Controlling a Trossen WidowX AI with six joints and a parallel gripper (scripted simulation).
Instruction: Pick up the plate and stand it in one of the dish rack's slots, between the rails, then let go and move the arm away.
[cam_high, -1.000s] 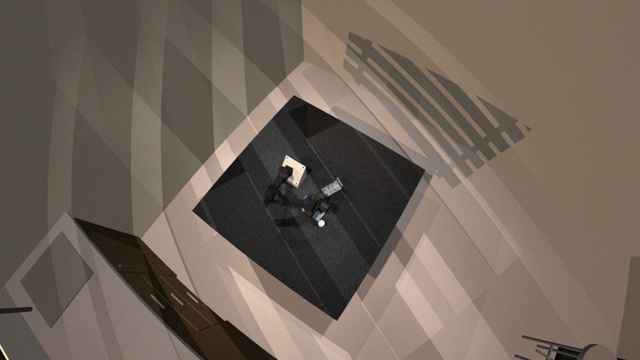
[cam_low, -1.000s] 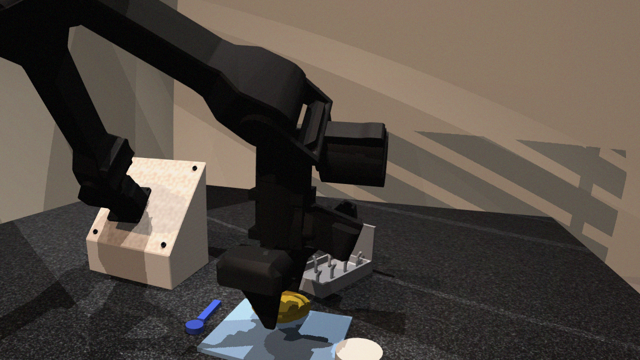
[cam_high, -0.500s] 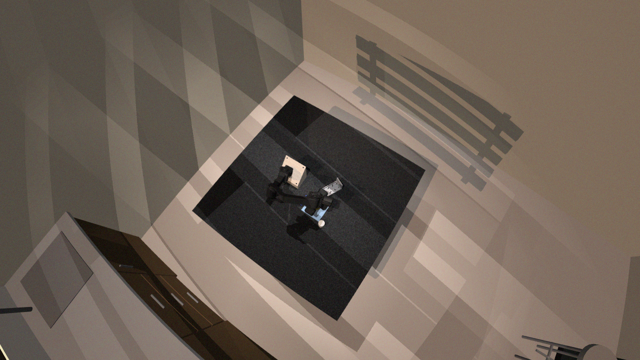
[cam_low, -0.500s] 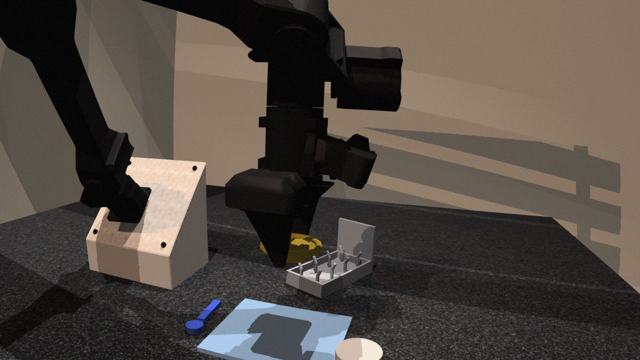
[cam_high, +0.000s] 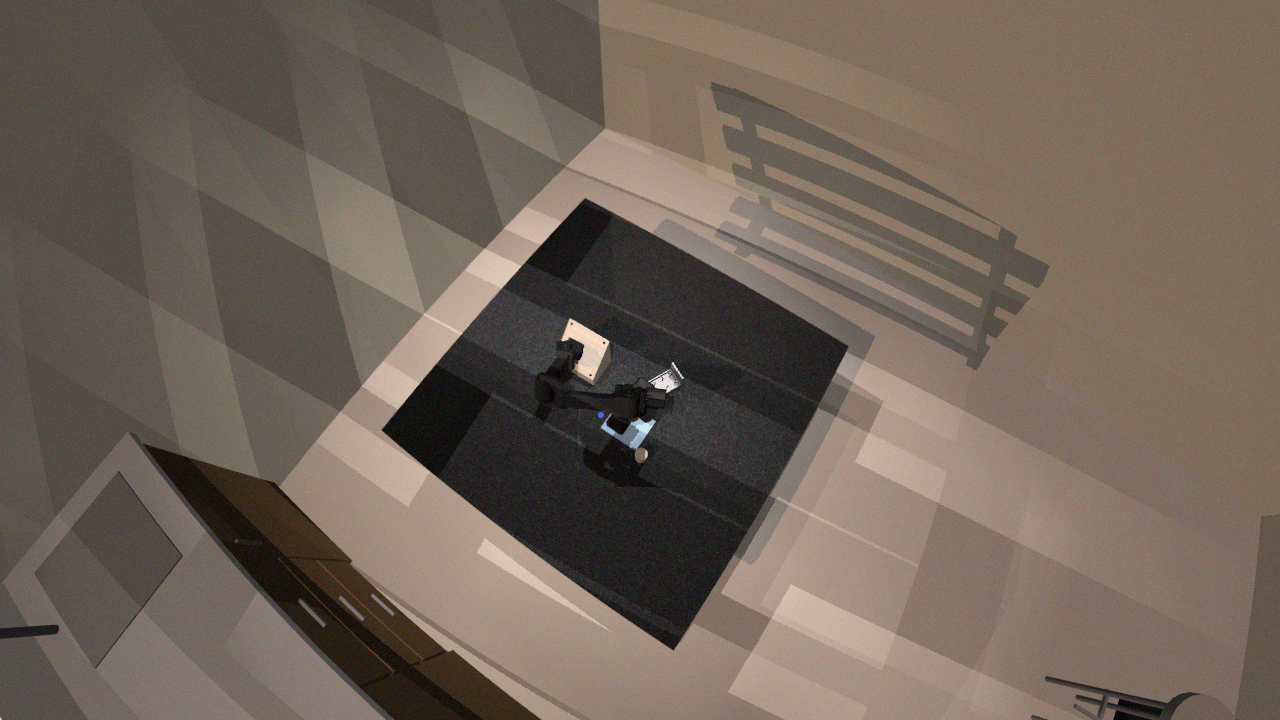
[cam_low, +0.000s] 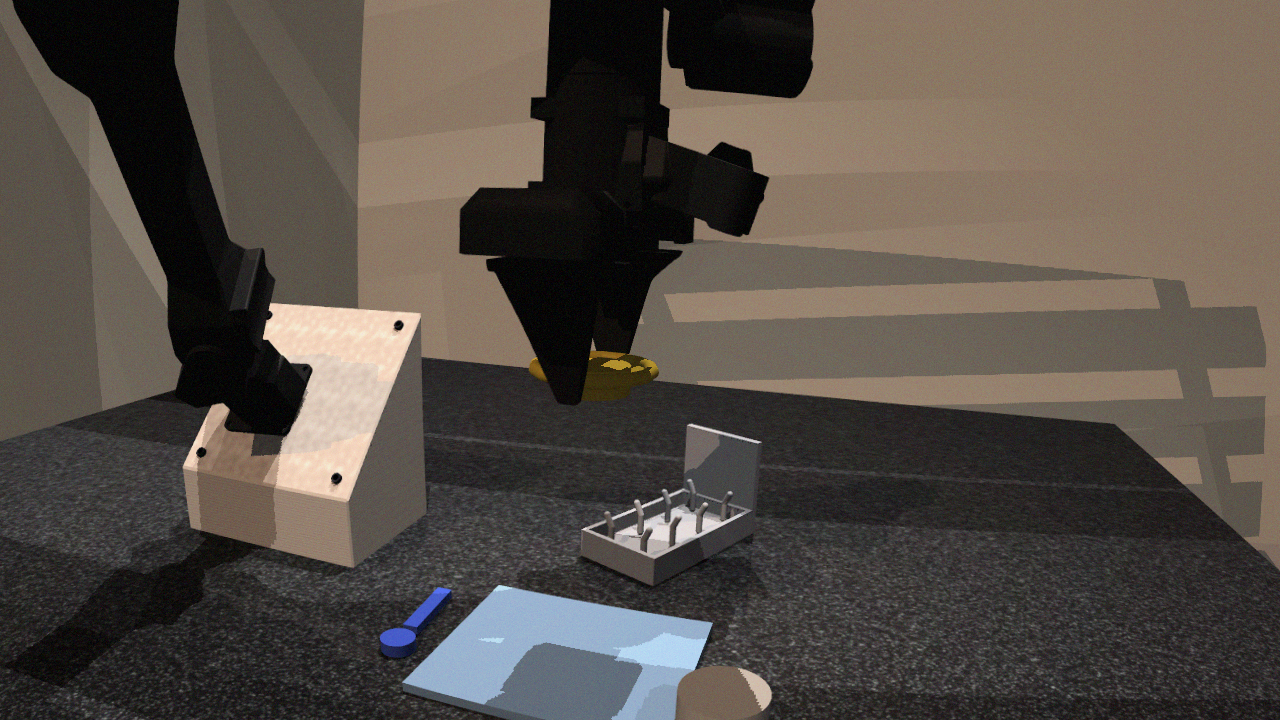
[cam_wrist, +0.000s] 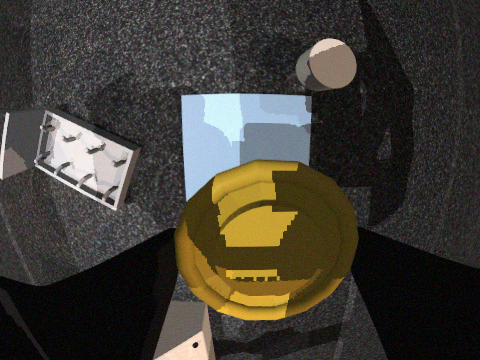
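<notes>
My gripper tip is 20 mm short of the grey dish rack, 190 mm to the right of it and 150 mm above it. The rest, counted from my gripper tip: light blue mat: 10 mm behind, 170 mm below; then cream cup: 80 mm ahead, 80 mm to the right, 150 mm below; then yellow plate: 10 mm above.
</notes>
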